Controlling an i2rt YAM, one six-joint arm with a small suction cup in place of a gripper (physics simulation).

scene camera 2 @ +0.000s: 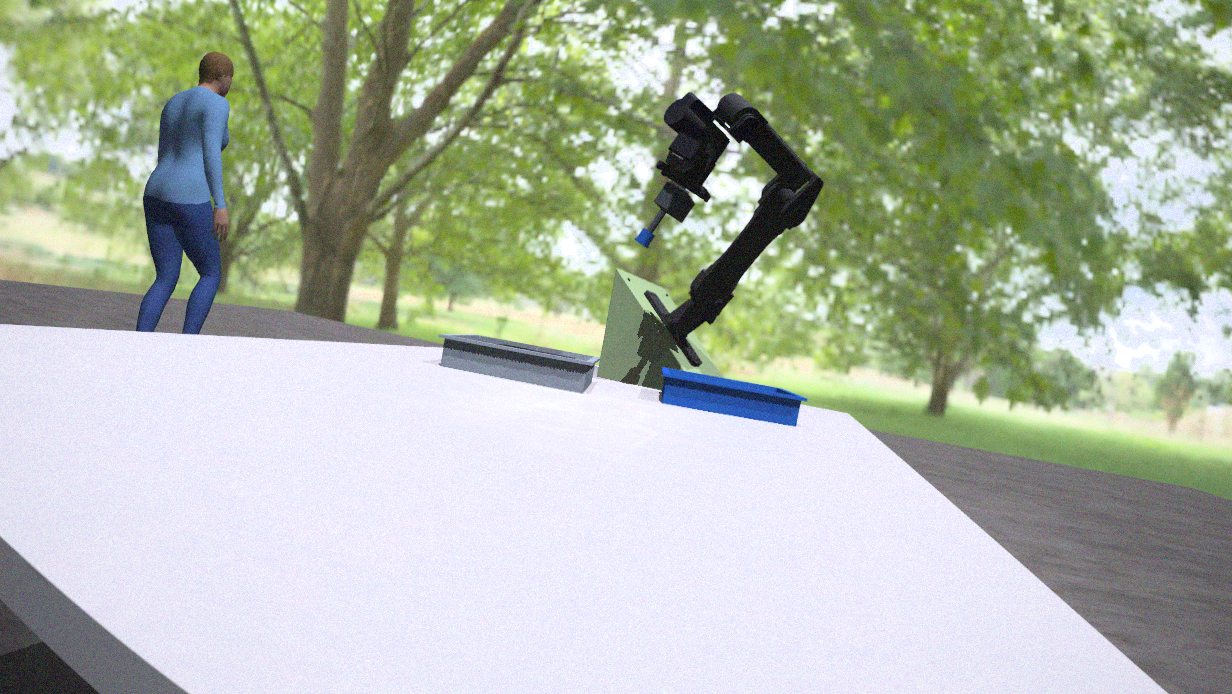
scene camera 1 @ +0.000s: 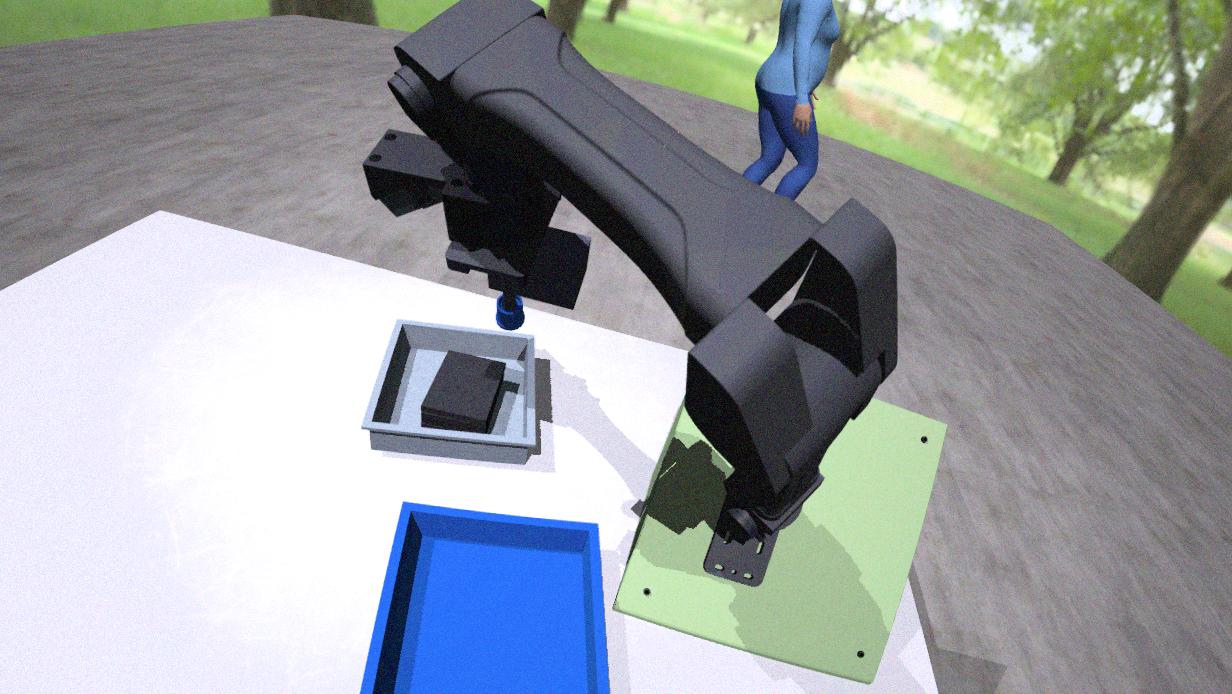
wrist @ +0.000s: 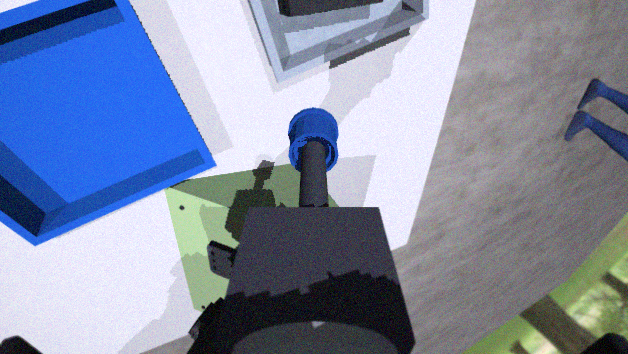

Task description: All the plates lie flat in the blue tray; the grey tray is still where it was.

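Where they show: hand, tool point: (scene camera 2: 641,244) (scene camera 1: 510,318) (wrist: 313,131); arm's base, link origin: (scene camera 2: 671,329) (scene camera 1: 757,495).
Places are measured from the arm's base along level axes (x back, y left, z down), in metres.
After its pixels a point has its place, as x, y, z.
Note:
Black square plates (scene camera 1: 462,387) {-0.407, -0.099, 0.086} (wrist: 330,6) {-0.364, -0.106, 0.086} lie as a small stack in the grey tray (scene camera 1: 448,435) {-0.379, 0.000, 0.080} (scene camera 2: 517,366) {-0.517, -0.066, 0.107} (wrist: 274,67) {-0.293, -0.034, 0.080}; a seam shows along the side, but I cannot tell how many there are. The plates are cut off by the top edge in the wrist view and hidden by the tray wall in scene camera 2. The blue tray (scene camera 1: 500,514) {-0.270, 0.084, 0.080} (scene camera 2: 732,405) {-0.329, 0.234, 0.113} (wrist: 125,200) {-0.130, 0.166, 0.081} shows a bare floor in the parts I see. My blue suction cup (scene camera 1: 510,312) (scene camera 2: 644,237) (wrist: 313,135) is open, carries nothing, and hangs high above the table, apart from the plates and both trays.
A tilted green board (scene camera 1: 896,448) {0.152, -0.074, -0.074} (scene camera 2: 616,344) {-0.113, -0.079, 0.054} (wrist: 185,235) {-0.022, 0.106, 0.105} stands at the arm's base, close to the blue tray. A person (scene camera 1: 788,94) (scene camera 2: 185,155) in a light blue top and blue trousers stands beyond the table edge; the lower legs show in the wrist view.

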